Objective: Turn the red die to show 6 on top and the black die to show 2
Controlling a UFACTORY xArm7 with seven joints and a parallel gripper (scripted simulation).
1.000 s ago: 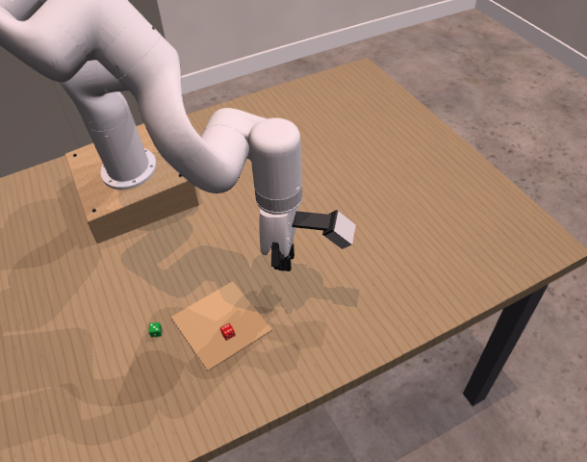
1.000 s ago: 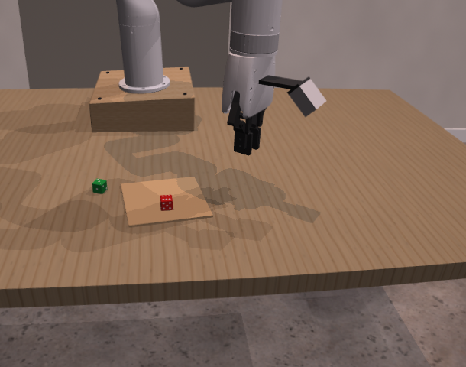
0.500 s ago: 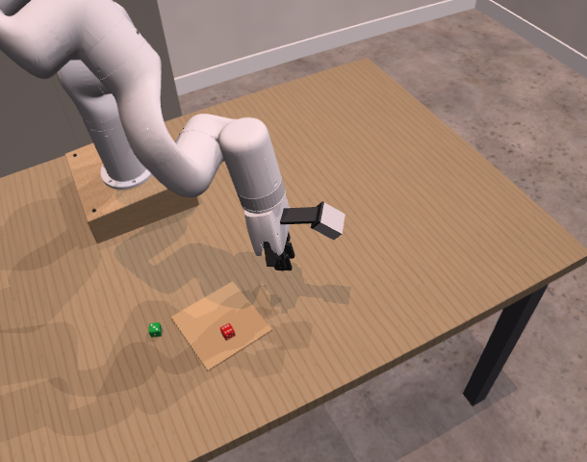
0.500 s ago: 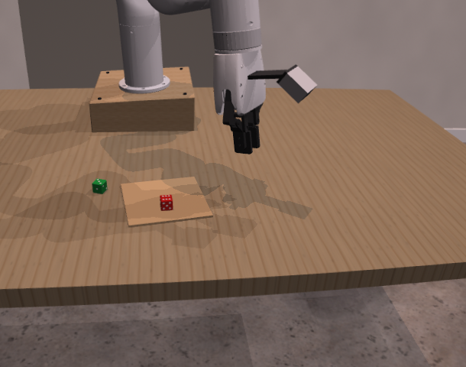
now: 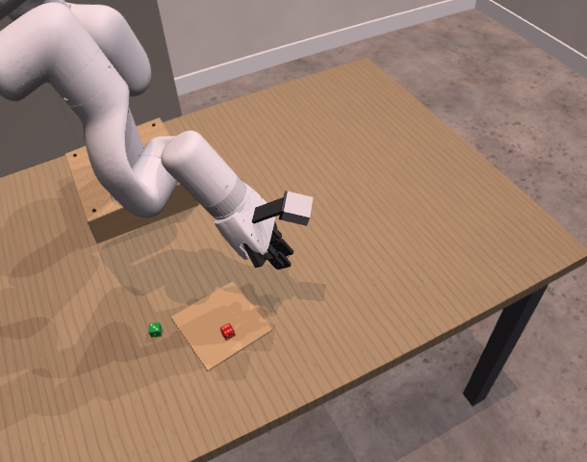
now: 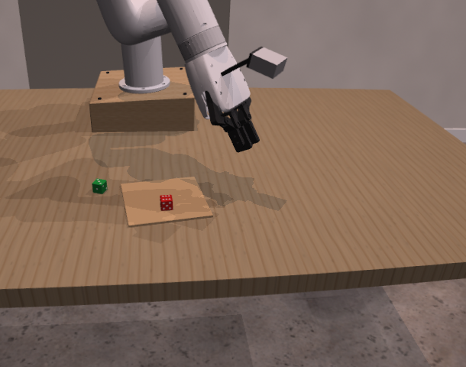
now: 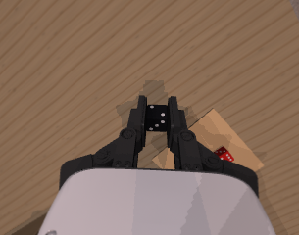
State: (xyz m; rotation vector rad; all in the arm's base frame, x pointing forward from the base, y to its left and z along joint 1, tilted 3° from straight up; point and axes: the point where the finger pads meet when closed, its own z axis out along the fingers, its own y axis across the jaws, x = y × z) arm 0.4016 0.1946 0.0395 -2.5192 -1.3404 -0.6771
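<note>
Right now the black die is 10 mm below my hand. Also, from my hand: red die: 50 mm ahead, 130 mm to the right, 100 mm below; tan mat: 20 mm ahead, 140 mm to the right, 110 mm below; green die: 20 mm behind, 250 mm to the right, 110 mm below.
</note>
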